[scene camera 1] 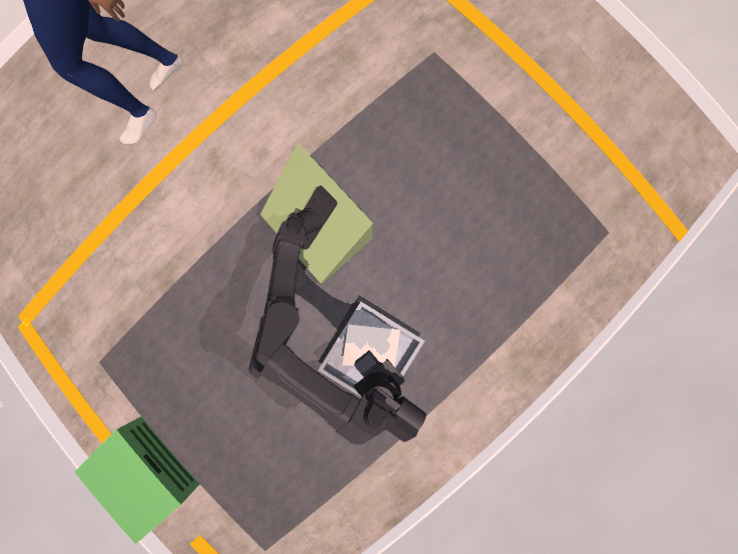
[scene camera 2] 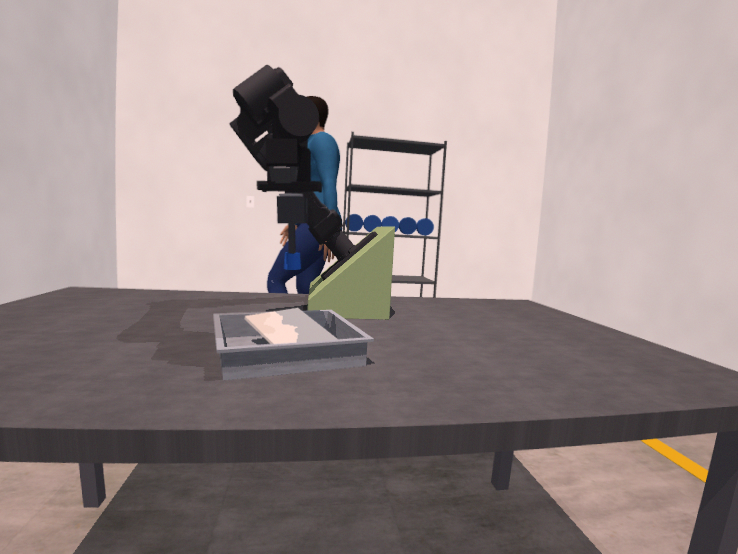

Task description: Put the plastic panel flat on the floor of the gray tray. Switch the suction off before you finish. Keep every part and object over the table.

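Observation:
The plastic panel is a thin pale square within the gray tray, turned at an angle to its walls. In scene camera 2 it looks tilted: its far corner reaches the top of the tray's back rim, and its near edge is lower, hidden behind the front wall. My gripper, the blue suction cup, hangs well above the tray, apart from the panel and with nothing on it: open. In scene camera 1 the wrist hides the cup, a tray corner and possibly the panel's lower edge.
A light-green wedge carries the arm's base on its slope, behind and to the right of the tray in scene camera 2. A person and a shelf rack stand beyond the table. A green cabinet stands beside the table.

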